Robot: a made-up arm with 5 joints.
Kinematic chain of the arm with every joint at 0, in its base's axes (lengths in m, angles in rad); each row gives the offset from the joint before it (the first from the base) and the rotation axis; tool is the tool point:
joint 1: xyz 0 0 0.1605 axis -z
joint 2: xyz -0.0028 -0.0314 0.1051 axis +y
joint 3: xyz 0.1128 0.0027 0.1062 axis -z
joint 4: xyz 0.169 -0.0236 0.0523 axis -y
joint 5: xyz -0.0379 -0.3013 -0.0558 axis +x
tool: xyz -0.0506 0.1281 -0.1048
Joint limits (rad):
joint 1: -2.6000..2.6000
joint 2: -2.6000..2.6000
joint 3: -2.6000..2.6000
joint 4: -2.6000..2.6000
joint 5: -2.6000..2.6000
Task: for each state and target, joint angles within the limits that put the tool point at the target. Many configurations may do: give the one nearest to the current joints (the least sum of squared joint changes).
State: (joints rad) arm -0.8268 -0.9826 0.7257 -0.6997 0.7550
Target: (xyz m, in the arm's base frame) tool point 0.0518 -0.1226 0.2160
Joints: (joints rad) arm -0.9854 -1.3483 1.2343 -0.4671 0.0269
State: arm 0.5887 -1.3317 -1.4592 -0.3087 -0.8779
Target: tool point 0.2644 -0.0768 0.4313
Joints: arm 0.6740 -0.6414 -1.8982 -0.0860 -0.2393
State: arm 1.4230 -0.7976 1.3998 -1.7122 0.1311
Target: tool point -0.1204 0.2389 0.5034
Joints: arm 1.6341 -0.5353 1.3710 -2.1015 -0.0752
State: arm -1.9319 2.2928 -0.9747 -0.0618 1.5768
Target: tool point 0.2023 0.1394 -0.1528
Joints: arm -1.9082 2.0966 -0.5102 -0.0521 2.0251
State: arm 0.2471 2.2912 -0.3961 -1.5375 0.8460
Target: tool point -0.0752 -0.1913 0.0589
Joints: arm 0.4278 2.4049 -0.0225 -0.9968 0.2220
